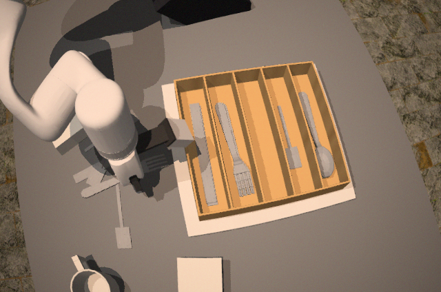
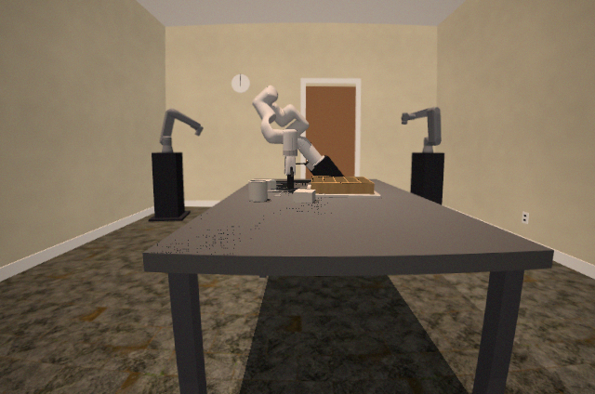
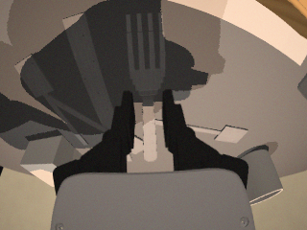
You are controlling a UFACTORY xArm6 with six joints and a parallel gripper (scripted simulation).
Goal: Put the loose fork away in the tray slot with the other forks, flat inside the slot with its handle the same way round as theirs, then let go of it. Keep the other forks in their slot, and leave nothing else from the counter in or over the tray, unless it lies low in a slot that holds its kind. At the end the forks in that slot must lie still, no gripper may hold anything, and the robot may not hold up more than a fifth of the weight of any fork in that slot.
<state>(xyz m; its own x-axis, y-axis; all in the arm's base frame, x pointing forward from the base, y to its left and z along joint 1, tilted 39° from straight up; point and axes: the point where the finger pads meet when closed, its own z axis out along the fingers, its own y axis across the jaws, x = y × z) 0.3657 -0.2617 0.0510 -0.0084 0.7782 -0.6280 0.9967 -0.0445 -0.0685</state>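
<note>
Right now my hand is 4 cm short of the tray, 26 cm to the right of it and 1 cm below it. Also, from my hand: mug: 20 cm ahead, 17 cm to the right.
</note>
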